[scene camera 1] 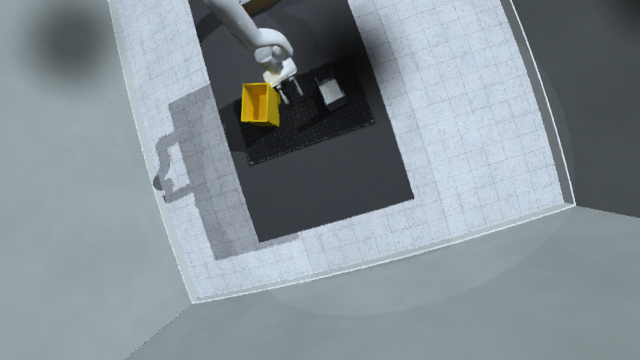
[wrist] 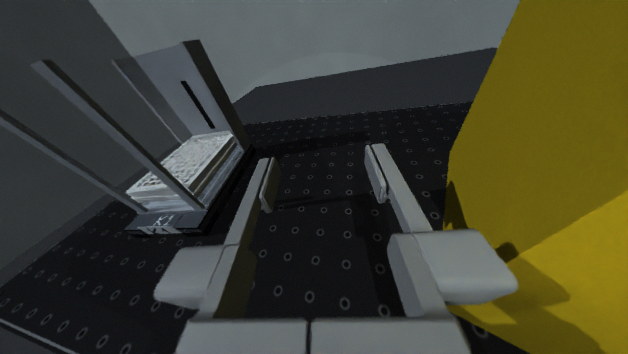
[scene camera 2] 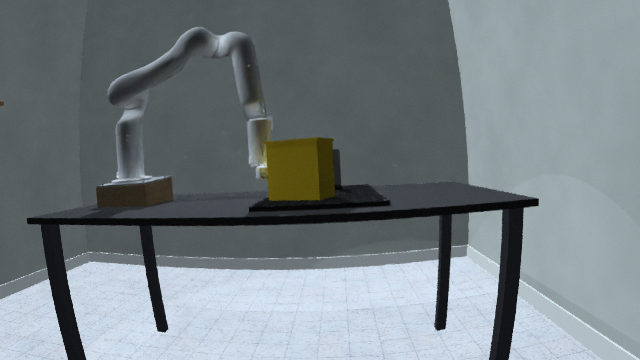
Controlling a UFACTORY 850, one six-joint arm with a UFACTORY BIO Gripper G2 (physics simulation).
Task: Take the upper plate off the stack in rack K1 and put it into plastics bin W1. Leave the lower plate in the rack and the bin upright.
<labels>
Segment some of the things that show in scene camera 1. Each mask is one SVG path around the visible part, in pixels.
A yellow plastics bin W1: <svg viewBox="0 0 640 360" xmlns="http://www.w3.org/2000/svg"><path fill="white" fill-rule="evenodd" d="M243 83L241 122L248 122L256 126L279 127L280 94L269 83Z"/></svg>
</labels>
